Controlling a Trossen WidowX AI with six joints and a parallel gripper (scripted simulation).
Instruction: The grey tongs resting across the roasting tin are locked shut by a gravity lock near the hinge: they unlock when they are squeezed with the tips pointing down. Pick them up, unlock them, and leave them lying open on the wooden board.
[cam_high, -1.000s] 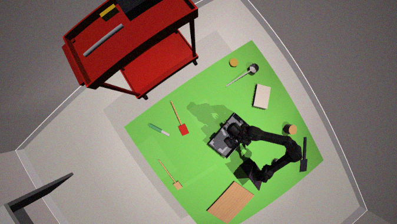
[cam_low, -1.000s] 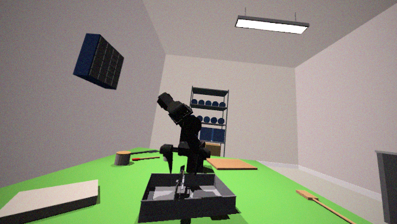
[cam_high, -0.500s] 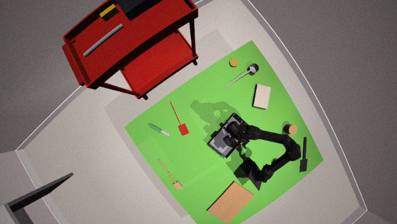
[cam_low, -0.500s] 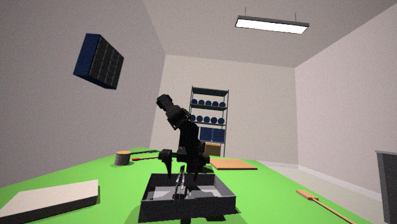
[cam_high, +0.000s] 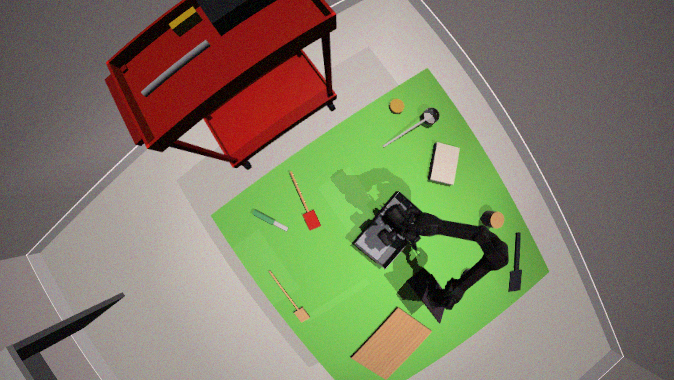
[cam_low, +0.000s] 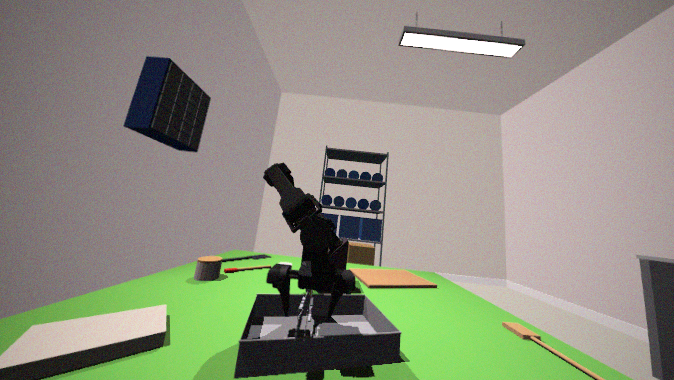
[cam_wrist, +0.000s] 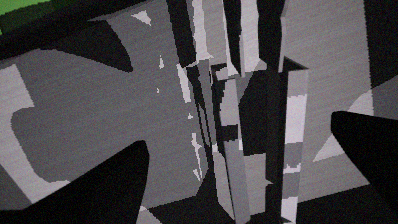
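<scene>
The grey roasting tin is 3 cm behind my gripper tip, 2 cm to the left of it and 2 cm below it. Also, from my gripper tip: red brush (37 cm behind, 39 cm to the right, 5 cm below); then wooden board (58 cm behind, 28 cm to the left, 4 cm below); then cork-topped jar (24 cm behind, 45 cm to the right, 2 cm below).
</scene>
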